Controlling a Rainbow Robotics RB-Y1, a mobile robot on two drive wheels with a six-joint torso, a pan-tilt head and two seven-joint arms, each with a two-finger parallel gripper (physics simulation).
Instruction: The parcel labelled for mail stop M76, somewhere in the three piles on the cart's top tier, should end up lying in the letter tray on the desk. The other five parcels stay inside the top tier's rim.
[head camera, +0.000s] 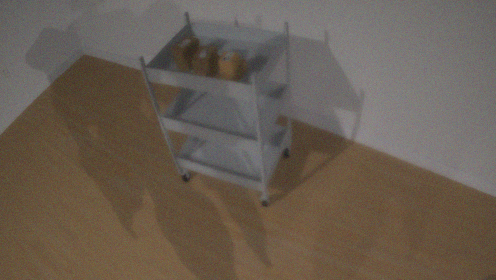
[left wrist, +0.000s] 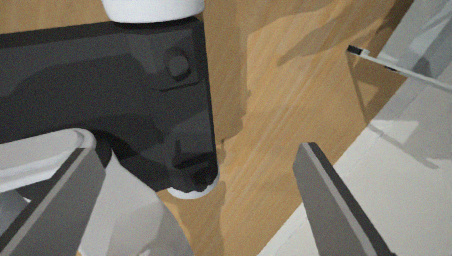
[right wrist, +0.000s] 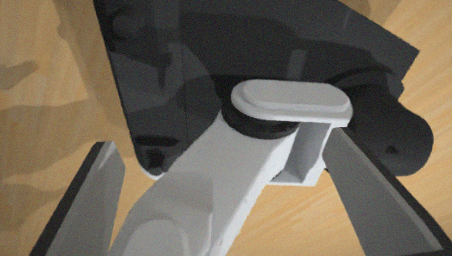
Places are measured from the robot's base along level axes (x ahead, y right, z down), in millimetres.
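Pixels of known places: left gripper, between the fingertips: (left wrist: 200, 157); right gripper, between the fingertips: (right wrist: 227, 148).
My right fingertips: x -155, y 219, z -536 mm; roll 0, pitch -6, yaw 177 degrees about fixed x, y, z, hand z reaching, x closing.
For each thing: its middle in the pictures, then the offset to it from my right fingertips. Level surfaces: height alone.
- left pile, middle of its body: (head camera: 185, 48) dz -203, dx +1112, dy -483 mm
- middle pile, middle of its body: (head camera: 204, 58) dz -205, dx +1021, dy -401 mm
- right pile, middle of its body: (head camera: 229, 62) dz -205, dx +983, dy -317 mm
- Wooden floor, height of its surface: dz +534 mm
A grey three-tier cart (head camera: 200, 77) stands by the wall in the head view, and part of it shows at the upper right of the left wrist view. On its top tier three piles of brown parcels stand in a row near the front rim: a left pile (head camera: 184, 54), a middle pile (head camera: 203, 61) and a right pile (head camera: 230, 65). The labels are pale blurs and cannot be read. My left gripper (left wrist: 200, 157) is open with no thing between its fingers. My right gripper (right wrist: 227, 148) is open too. Neither gripper is at the cart. The desk and letter tray do not show.
The cart's lower tiers show no parcels. The wall (head camera: 410, 90) rises behind the cart, and a wall corner is at the left. Wooden floor (head camera: 360, 215) lies in front. My dark mobile base (left wrist: 100, 75) (right wrist: 250, 45) is below both wrists.
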